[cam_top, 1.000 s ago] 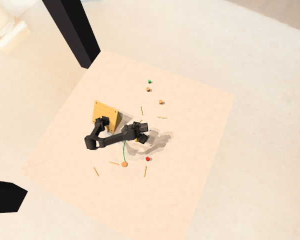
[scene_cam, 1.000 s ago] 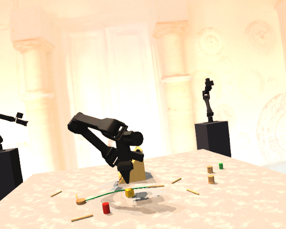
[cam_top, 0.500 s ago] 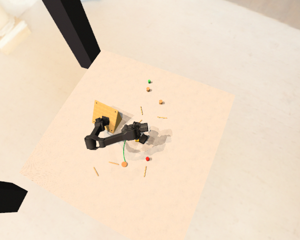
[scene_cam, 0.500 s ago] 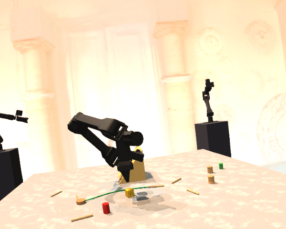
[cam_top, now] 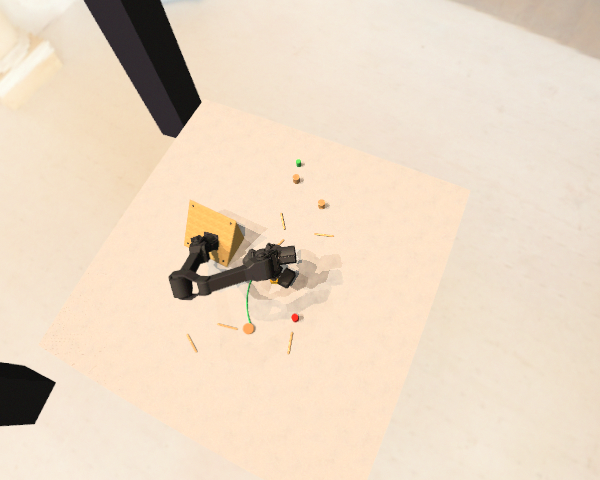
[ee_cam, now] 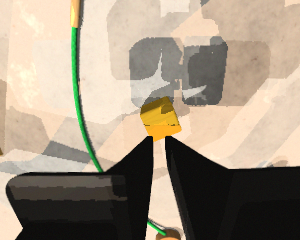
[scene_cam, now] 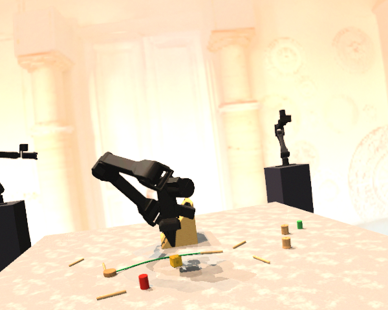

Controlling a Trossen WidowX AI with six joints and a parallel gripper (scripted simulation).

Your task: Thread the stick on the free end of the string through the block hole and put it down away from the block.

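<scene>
Right now my gripper tip is 50 mm above the yellow block. From my gripper tip the other things lie so: red cylinder 130 mm ahead, 110 mm to the right, 40 mm below; then round wooden button 200 mm to the right, 50 mm below, 20 mm behind; then thin wooden stick 120 mm to the left, 60 mm below, 50 mm behind.
</scene>
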